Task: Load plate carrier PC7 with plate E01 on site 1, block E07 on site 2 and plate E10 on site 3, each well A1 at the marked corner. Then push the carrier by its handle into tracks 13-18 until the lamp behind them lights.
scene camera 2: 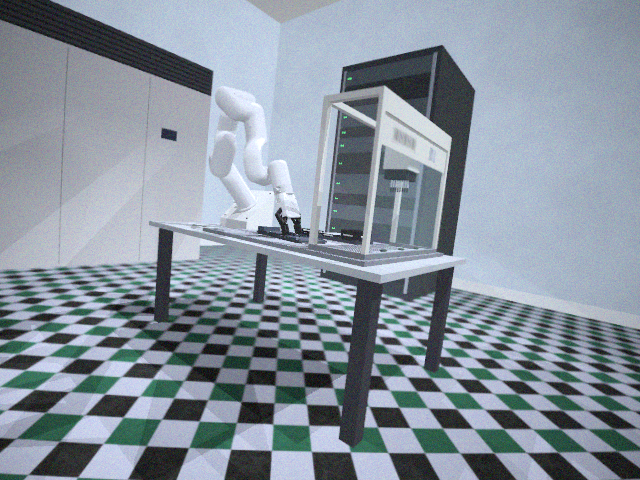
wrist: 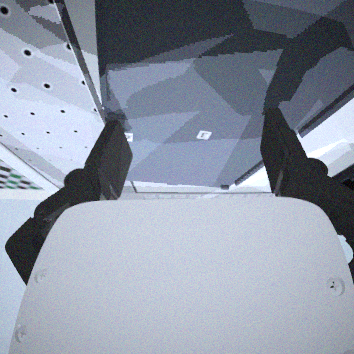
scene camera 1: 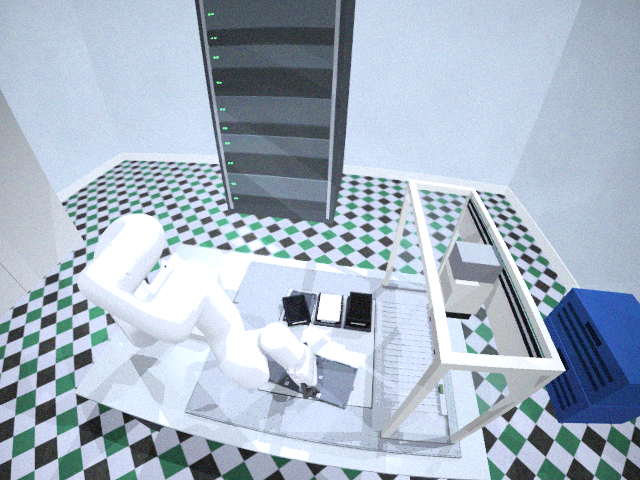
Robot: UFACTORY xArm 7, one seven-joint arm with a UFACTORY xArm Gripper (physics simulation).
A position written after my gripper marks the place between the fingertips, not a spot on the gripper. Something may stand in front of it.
Observation:
My gripper [scene camera 2: 292, 234] is open and touches a grey carrier plate. I also see a perforated plate [scene camera 1: 216, 396].
My gripper is seen too in the wrist view [wrist: 192, 131] and in scene camera 1 [scene camera 1: 314, 378]. The perforated plate also shows in scene camera 2 [scene camera 2: 249, 234] and in the wrist view [wrist: 56, 124].

